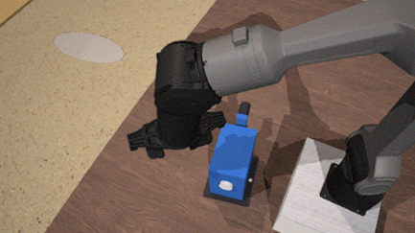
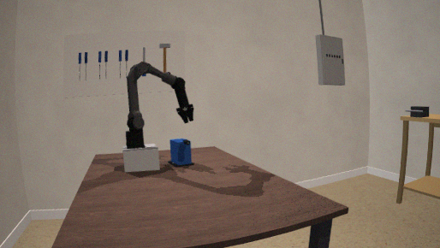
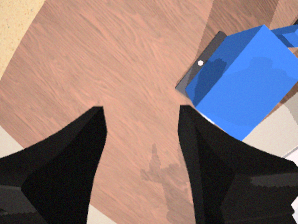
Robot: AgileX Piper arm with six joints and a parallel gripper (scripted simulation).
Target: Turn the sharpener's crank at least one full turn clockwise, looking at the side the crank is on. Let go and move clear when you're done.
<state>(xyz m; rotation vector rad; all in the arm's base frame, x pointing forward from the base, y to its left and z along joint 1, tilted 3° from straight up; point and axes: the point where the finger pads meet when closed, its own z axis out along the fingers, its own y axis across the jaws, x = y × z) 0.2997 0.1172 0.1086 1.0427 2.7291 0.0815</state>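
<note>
Now: hand 19 cm to the left of the dark grey cylindrical knob, 9 cm above it and 4 cm past it.
</note>
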